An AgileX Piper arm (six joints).
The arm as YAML. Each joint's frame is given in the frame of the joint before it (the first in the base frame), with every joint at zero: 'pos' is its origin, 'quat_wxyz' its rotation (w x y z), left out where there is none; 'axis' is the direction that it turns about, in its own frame. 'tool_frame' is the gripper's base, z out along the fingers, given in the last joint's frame.
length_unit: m
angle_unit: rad
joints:
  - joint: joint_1
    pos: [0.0, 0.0, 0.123]
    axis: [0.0, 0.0, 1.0]
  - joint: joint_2
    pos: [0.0, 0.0, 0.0]
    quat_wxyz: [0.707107, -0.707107, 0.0, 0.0]
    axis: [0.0, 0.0, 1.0]
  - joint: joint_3
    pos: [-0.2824, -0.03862, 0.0]
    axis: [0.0, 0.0, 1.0]
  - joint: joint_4
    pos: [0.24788, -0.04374, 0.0]
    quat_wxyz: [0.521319, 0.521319, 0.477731, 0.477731]
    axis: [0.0, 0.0, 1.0]
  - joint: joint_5
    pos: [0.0, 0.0, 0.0]
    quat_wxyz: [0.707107, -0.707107, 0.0, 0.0]
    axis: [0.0, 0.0, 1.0]
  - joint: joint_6
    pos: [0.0, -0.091, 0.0]
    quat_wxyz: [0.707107, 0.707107, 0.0, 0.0]
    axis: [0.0, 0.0, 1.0]
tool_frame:
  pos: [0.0, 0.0, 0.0]
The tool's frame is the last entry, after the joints.
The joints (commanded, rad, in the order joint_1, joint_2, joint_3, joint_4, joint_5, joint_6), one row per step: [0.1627, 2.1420, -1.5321, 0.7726, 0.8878, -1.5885]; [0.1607, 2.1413, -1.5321, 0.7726, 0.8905, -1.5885]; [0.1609, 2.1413, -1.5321, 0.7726, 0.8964, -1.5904]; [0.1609, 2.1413, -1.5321, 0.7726, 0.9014, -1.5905]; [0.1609, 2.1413, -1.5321, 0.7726, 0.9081, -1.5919]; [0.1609, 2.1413, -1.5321, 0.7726, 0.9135, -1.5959]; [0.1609, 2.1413, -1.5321, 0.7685, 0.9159, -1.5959]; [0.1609, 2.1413, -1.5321, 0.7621, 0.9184, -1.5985]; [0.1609, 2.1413, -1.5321, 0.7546, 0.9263, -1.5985]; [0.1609, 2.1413, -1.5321, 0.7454, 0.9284, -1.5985]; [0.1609, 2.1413, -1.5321, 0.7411, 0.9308, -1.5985]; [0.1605, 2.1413, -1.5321, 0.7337, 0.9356, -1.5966]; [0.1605, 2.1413, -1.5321, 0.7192, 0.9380, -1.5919]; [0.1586, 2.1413, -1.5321, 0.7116, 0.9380, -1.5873]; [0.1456, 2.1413, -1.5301, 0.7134, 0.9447, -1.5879]
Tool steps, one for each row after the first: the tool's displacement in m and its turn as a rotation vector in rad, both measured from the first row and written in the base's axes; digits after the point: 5 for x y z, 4 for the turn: [-0.00002, -0.00078, 0.00031, 0.0007, 0.0014, -0.0004]; [-0.00056, -0.00054, 0.00031, 0.0017, 0.0048, 0.0049]; [-0.00100, -0.00041, 0.00031, 0.0029, 0.0085, 0.0080]; [-0.00158, -0.00024, 0.00031, 0.0042, 0.0128, 0.0132]; [-0.00205, -0.00010, 0.00032, 0.0047, 0.0146, 0.0196]; [-0.00233, -0.00027, 0.00014, 0.0018, 0.0159, 0.0231]; [-0.00266, -0.00056, -0.00013, -0.0036, 0.0155, 0.0298]; [-0.00347, -0.00079, -0.00044, -0.0082, 0.0206, 0.0383]; [-0.00380, -0.00126, -0.00083, -0.0157, 0.0211, 0.0440]; [-0.00408, -0.00145, -0.00101, -0.0189, 0.0224, 0.0475]; [-0.00457, -0.00194, -0.00132, -0.0239, 0.0263, 0.0521]; [-0.00500, -0.00273, -0.00193, -0.0352, 0.0291, 0.0567]; [-0.00489, -0.00397, -0.00225, -0.0411, 0.0308, 0.0548]; [-0.00435, -0.00922, -0.00265, -0.0382, 0.0381, 0.0453]
